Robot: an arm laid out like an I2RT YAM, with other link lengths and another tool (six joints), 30 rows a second.
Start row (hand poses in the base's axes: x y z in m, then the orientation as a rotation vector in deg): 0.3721, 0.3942, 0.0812, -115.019, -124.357, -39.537
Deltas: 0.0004, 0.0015, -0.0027, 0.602, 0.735, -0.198; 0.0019, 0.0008, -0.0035, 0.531, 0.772, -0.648; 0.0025, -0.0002, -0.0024, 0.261, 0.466, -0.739; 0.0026, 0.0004, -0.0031, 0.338, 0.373, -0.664; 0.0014, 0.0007, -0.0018, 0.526, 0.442, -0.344; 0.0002, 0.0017, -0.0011, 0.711, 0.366, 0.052; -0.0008, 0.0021, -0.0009, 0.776, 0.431, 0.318; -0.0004, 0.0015, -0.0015, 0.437, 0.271, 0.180; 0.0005, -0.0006, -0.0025, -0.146, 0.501, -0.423; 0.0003, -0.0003, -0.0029, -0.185, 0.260, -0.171; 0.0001, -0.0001, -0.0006, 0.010, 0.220, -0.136; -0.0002, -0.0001, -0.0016, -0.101, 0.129, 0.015; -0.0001, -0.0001, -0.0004, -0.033, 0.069, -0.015; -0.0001, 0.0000, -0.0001, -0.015, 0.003, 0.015; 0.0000, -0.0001, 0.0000, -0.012, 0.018, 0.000; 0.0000, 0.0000, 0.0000, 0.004, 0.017, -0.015; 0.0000, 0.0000, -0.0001, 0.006, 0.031, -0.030
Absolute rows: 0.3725, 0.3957, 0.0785, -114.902, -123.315, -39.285; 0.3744, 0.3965, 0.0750, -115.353, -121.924, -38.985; 0.3769, 0.3963, 0.0726, -116.064, -120.828, -38.799; 0.3795, 0.3967, 0.0695, -116.645, -119.787, -38.778; 0.3809, 0.3974, 0.0677, -116.738, -118.845, -38.796; 0.3811, 0.3991, 0.0666, -116.272, -118.154, -39.002; 0.3803, 0.4012, 0.0657, -115.456, -117.611, -39.143; 0.3799, 0.4027, 0.0642, -114.994, -117.290, -39.188; 0.3804, 0.4021, 0.0617, -115.529, -116.753, -38.567; 0.3807, 0.4018, 0.0588, -115.809, -116.596, -38.138; 0.3808, 0.4017, 0.0582, -115.944, -116.347, -37.921; 0.3806, 0.4016, 0.0566, -115.973, -116.363, -37.681; 0.3805, 0.4015, 0.0562, -116.003, -116.336, -37.576; 0.3804, 0.4015, 0.0561, -115.994, -116.359, -37.556; 0.3804, 0.4014, 0.0561, -115.999, -116.358, -37.525; 0.3804, 0.4014, 0.0561, -116.013, -116.332, -37.512; 0.3804, 0.4014, 0.0560, -116.042, -116.284, -37.488
